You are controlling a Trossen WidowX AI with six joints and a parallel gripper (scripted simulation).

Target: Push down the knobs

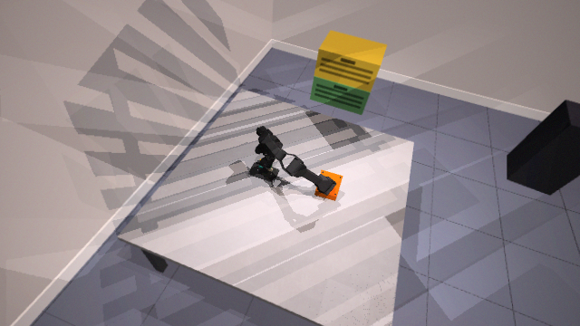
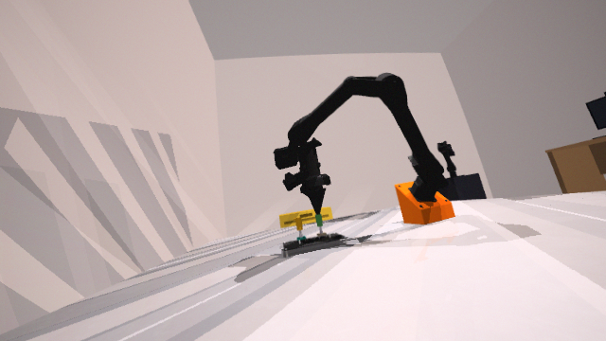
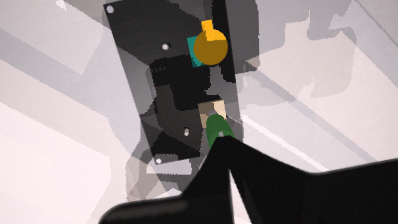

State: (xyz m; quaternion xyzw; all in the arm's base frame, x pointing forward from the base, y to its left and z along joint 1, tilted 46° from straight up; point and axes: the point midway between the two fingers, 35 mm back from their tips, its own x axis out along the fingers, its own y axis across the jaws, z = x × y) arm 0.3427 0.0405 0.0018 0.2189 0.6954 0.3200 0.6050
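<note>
The green knob is 1 cm below my gripper tip. From my gripper tip the other things lie so: orange knob (6 cm ahead, 1 cm to the left, 1 cm below).
</note>
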